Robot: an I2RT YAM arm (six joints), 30 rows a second.
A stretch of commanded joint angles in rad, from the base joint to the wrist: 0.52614, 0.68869, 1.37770, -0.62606, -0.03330, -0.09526; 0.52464, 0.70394, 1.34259, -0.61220, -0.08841, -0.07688; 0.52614, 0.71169, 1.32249, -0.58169, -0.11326, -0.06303; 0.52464, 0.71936, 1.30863, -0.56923, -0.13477, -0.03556; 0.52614, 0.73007, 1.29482, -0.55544, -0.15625, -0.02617; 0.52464, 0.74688, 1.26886, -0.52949, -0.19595, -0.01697; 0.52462, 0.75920, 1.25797, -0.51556, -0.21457, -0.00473; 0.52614, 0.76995, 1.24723, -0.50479, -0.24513, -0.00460; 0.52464, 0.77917, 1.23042, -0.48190, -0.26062, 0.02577; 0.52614, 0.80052, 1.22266, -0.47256, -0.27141, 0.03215
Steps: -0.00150, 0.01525, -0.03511, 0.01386, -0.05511, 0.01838; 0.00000, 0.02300, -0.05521, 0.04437, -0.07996, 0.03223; -0.00150, 0.03067, -0.06907, 0.05683, -0.10147, 0.05970; 0.00000, 0.04138, -0.08288, 0.07062, -0.12295, 0.06909; -0.00150, 0.05819, -0.10884, 0.09657, -0.16265, 0.07829; -0.00152, 0.07051, -0.11973, 0.11050, -0.18127, 0.09053; 0.00000, 0.08126, -0.13047, 0.12127, -0.21183, 0.09066; -0.00150, 0.09048, -0.14728, 0.14416, -0.22732, 0.12103; 0.00000, 0.11183, -0.15504, 0.15350, -0.23811, 0.12741
